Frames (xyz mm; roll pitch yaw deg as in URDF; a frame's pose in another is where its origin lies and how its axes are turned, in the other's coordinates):
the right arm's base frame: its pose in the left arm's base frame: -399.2 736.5 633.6 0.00 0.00 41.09
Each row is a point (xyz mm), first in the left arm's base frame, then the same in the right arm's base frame.
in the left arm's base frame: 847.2 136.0 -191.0
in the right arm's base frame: 544.7 -1271.8 -824.6
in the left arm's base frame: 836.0 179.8 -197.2
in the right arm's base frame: 565.1 -1231.4 -830.8
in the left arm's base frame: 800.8 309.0 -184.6
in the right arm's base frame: 623.4 -1110.9 -818.2
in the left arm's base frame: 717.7 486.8 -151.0
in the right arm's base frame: 677.7 -922.3 -784.6
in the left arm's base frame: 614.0 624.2 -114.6
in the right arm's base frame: 689.8 -750.6 -748.2
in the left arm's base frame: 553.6 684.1 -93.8
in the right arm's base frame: 683.7 -665.7 -727.4
